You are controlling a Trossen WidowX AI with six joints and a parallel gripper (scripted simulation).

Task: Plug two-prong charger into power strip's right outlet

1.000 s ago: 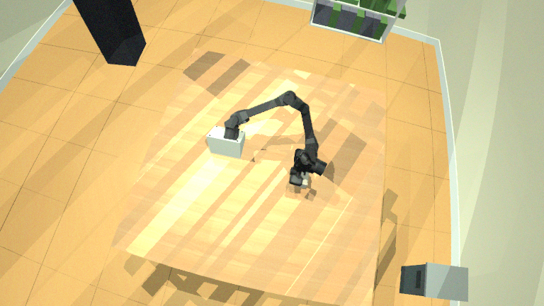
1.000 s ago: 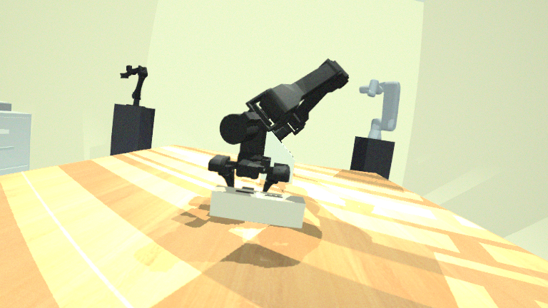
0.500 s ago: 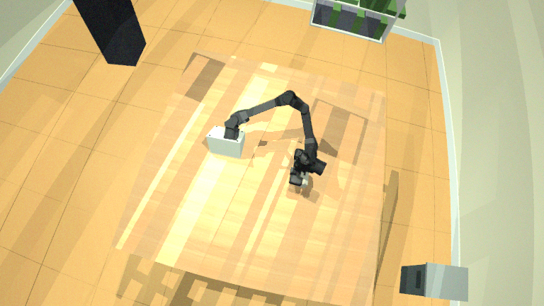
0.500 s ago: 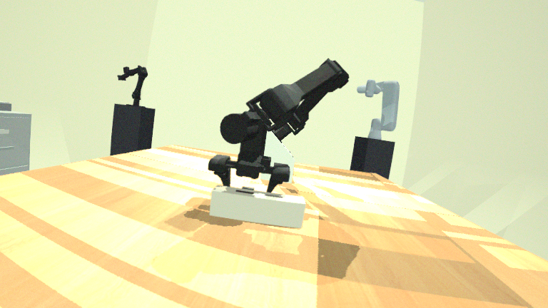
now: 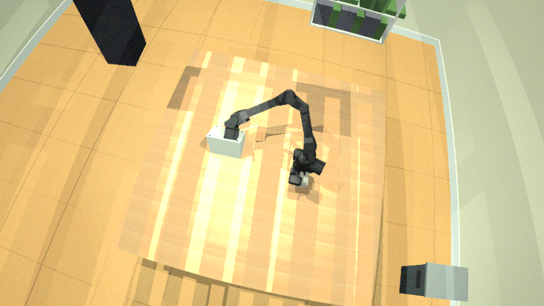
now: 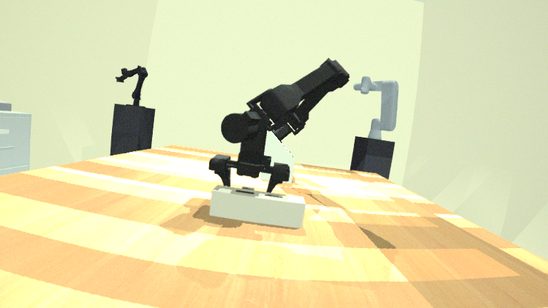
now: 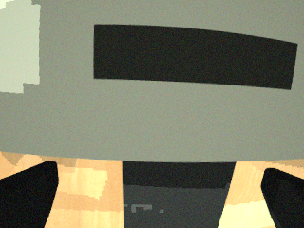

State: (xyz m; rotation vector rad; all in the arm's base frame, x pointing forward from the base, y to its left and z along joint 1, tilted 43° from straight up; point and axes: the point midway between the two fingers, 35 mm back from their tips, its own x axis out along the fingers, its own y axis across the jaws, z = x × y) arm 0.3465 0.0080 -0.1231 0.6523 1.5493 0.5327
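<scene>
Right now the two-prong charger is 20 mm ahead of my gripper tip and 10 mm above it.
</scene>
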